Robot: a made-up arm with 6 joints. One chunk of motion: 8 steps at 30 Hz.
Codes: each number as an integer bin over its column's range. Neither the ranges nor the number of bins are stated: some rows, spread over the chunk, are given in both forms.
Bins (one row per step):
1: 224 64 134 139 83 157
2: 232 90 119 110 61 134
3: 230 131 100 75 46 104
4: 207 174 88 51 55 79
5: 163 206 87 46 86 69
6: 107 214 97 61 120 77
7: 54 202 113 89 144 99
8: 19 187 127 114 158 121
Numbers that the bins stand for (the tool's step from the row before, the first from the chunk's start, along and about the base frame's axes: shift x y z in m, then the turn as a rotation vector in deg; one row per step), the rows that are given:
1: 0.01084 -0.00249 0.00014 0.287 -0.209 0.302
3: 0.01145 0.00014 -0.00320 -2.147 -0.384 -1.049
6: -0.00109 0.00339 -0.00349 -2.680 -0.035 -1.737
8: -0.01006 0.00233 -0.00055 -0.664 0.144 -0.616
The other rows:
2: 0.01165 -0.00147 -0.00133 -0.816 -0.313 -0.284
4: 0.00911 0.00182 -0.00437 -3.060 -0.341 -1.686
5: 0.00462 0.00308 -0.00447 -3.250 -0.195 -1.941
7: -0.00649 0.00292 -0.00192 -1.615 0.078 -1.176

